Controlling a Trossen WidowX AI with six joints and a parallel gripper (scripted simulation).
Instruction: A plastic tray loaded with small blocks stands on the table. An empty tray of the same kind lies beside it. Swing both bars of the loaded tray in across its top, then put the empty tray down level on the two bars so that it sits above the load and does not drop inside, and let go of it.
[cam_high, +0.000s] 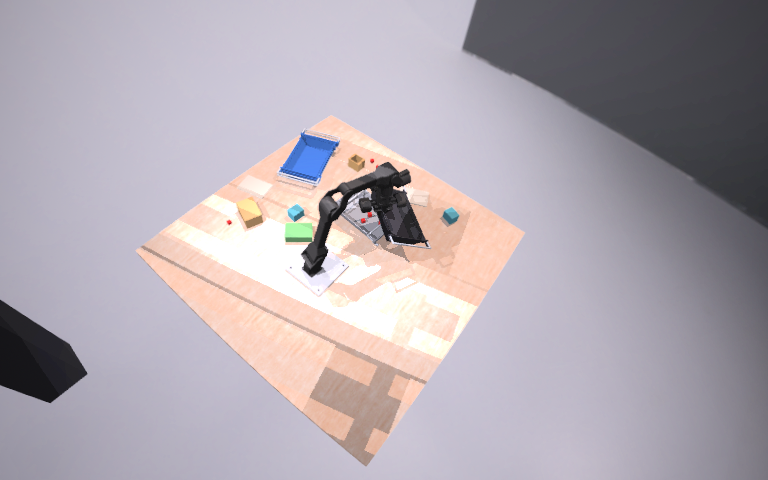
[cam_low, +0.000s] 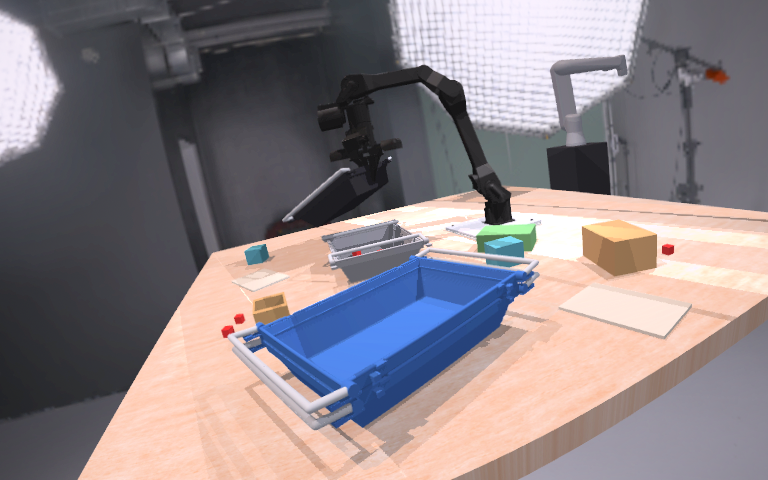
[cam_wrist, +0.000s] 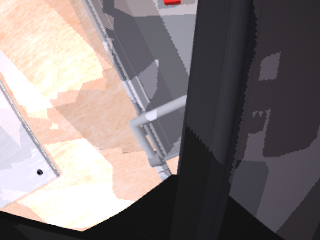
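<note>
The black tray is 7 cm ahead of my gripper tip, 4 cm to the right of it and 1 cm below it. Round my gripper tip: small box (39 cm to the left, 28 cm ahead, 16 cm below); red block (17 cm below, 8 cm ahead, 4 cm to the left); green block (26 cm to the left, 23 cm behind, 16 cm below).
</note>
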